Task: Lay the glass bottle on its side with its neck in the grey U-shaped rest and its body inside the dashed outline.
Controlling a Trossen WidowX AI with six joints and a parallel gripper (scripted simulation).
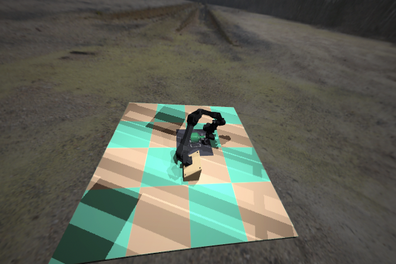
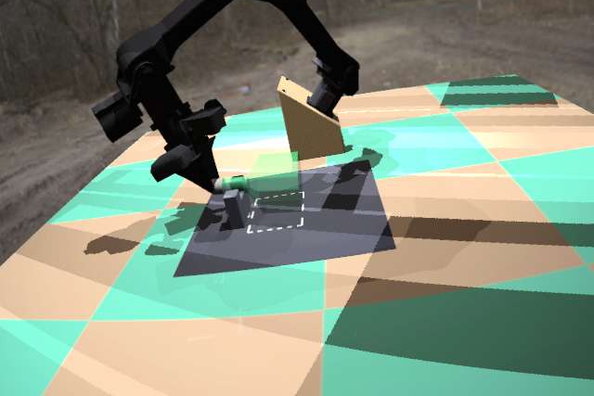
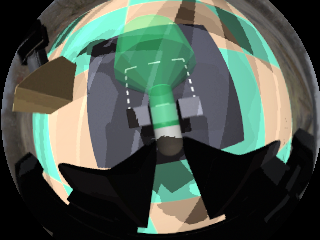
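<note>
Now: gripper tip 50 mm to the right of the green glass bottle. Round my gripper tip: dark mat 110 mm to the left, 60 mm below.
</note>
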